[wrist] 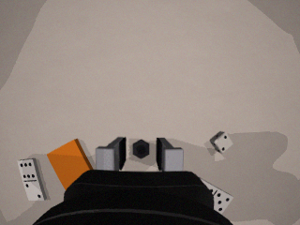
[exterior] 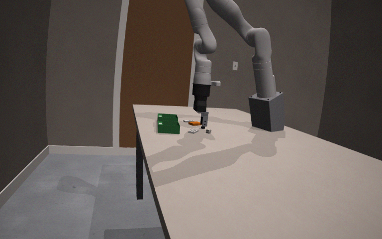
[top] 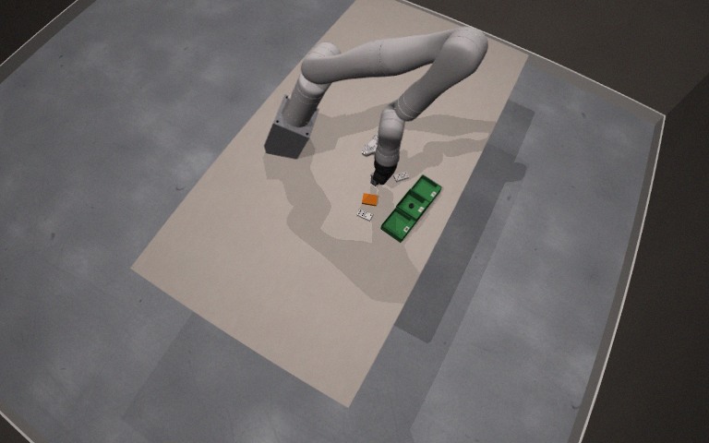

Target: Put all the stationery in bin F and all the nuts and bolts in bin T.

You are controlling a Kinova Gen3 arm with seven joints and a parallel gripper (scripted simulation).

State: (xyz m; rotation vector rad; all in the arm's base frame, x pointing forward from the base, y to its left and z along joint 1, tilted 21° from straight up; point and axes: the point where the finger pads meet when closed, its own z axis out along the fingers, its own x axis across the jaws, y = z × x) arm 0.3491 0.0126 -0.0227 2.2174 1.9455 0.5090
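My hand is 160 mm short of the green three-compartment bin, 30 mm to the left of it and 10 mm above it. Also, from my hand: orange flat block (20 mm ahead, 70 mm to the right, 30 mm below); then die (80 mm to the left, 20 mm below).
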